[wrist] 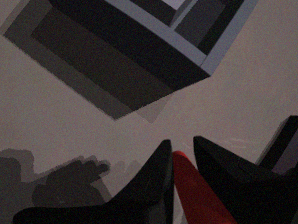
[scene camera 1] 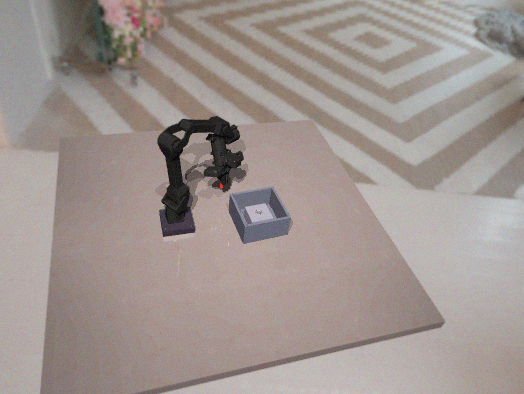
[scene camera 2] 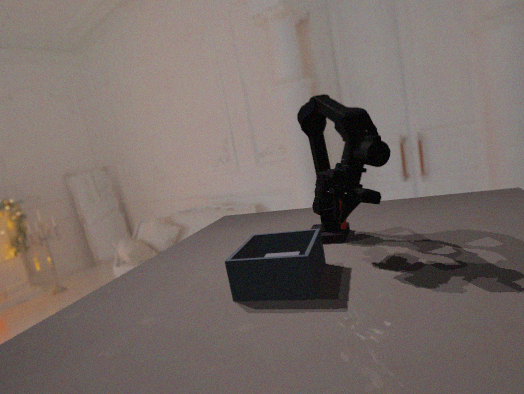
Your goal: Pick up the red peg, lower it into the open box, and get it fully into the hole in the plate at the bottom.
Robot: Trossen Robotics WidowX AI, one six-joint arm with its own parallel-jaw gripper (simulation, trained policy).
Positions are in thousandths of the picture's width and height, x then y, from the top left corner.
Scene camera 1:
my gripper: 430, 468
grey-blue box: 533, 572
